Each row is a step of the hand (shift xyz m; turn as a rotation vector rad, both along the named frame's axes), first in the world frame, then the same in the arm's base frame.
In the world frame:
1: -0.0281 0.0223 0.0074 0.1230 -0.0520 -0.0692
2: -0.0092 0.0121 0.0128 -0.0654 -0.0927 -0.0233
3: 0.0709 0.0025 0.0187 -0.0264 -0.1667 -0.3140
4: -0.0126 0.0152 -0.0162 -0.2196 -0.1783 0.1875
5: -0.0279 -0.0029 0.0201 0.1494 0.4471 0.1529
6: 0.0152 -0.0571 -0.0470 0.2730 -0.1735 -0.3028
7: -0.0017 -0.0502 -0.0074 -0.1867 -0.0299 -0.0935
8: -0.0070 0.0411 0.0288 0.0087 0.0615 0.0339
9: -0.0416 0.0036 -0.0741 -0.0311 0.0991 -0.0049
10: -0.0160 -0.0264 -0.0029 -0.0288 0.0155 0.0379
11: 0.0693 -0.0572 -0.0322 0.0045 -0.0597 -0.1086
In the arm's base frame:
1: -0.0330 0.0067 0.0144 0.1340 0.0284 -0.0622
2: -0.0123 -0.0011 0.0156 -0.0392 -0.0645 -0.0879
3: 0.0674 0.0020 0.0288 0.0250 0.0777 -0.3470
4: -0.0156 0.0196 -0.0051 -0.1722 -0.2922 -0.0106
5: -0.0268 -0.0201 0.0082 0.0273 0.2556 0.4237
6: 0.0304 -0.0087 -0.0686 0.3160 0.1177 -0.2874
7: 0.0113 -0.0324 -0.0374 -0.1705 0.0064 -0.1240
8: -0.0179 0.0102 0.0463 -0.0081 0.0247 0.0658
9: -0.0392 0.0438 -0.0615 -0.0550 0.0708 0.0527
10: -0.0087 -0.0203 -0.0217 -0.0328 -0.0184 0.0331
11: 0.0824 -0.0090 -0.0474 0.0224 0.0278 -0.1188

